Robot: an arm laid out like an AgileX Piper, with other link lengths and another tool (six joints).
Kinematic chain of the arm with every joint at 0, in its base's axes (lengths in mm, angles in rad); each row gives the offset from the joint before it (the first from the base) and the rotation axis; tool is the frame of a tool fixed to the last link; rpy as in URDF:
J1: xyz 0 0 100.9 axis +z
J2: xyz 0 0 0 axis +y
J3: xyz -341.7 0 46.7 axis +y
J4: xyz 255.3 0 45.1 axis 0.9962 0 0.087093
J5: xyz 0 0 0 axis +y
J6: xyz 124.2 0 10.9 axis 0.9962 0 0.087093
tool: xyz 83.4 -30 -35.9 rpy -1.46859 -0.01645 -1.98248
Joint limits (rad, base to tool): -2.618..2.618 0..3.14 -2.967..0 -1.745..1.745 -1.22..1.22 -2.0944..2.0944
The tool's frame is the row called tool.
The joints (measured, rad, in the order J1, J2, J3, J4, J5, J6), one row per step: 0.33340 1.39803 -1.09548 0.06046 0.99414 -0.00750; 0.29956 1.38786 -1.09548 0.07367 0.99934 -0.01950; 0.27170 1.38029 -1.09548 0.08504 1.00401 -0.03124; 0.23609 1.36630 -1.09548 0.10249 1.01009 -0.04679; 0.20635 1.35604 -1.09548 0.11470 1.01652 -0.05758; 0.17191 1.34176 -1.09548 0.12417 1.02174 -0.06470; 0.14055 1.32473 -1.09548 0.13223 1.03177 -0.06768; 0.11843 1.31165 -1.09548 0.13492 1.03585 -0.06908; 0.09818 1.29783 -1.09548 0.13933 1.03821 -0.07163; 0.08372 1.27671 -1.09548 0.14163 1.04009 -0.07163; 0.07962 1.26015 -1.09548 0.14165 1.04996 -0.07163; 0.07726 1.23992 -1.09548 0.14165 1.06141 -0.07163; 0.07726 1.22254 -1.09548 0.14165 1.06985 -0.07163; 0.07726 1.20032 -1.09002 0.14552 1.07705 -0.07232
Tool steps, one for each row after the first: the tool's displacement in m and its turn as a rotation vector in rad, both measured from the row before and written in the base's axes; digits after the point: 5 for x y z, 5 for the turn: -0.00007 -0.00763 0.00250 0.01004 -0.00266 -0.02506; -0.00018 -0.00617 0.00183 0.00775 -0.00158 -0.01885; -0.00104 -0.00736 0.00348 0.01349 -0.00597 -0.02393; -0.00113 -0.00642 0.00248 0.00901 -0.00296 -0.02125; -0.00136 -0.00799 0.00358 0.00848 -0.00837 -0.02884; -0.00315 -0.00729 0.00406 0.00808 -0.00623 -0.02857; -0.00185 -0.00554 0.00323 0.00336 -0.00884 -0.02067; -0.00178 -0.00466 0.00346 0.00465 -0.01135 -0.01815; -0.00292 -0.00350 0.00530 0.00405 -0.01897 -0.01444; -0.00417 -0.00128 0.00369 0.00069 -0.00675 -0.00271; -0.00509 -0.00088 0.00442 0.00081 -0.00886 -0.00075; -0.00419 -0.00025 0.00377 0.00075 -0.00899 0.00119; -0.00577 0.00037 0.00316 0.00433 -0.00941 0.00152
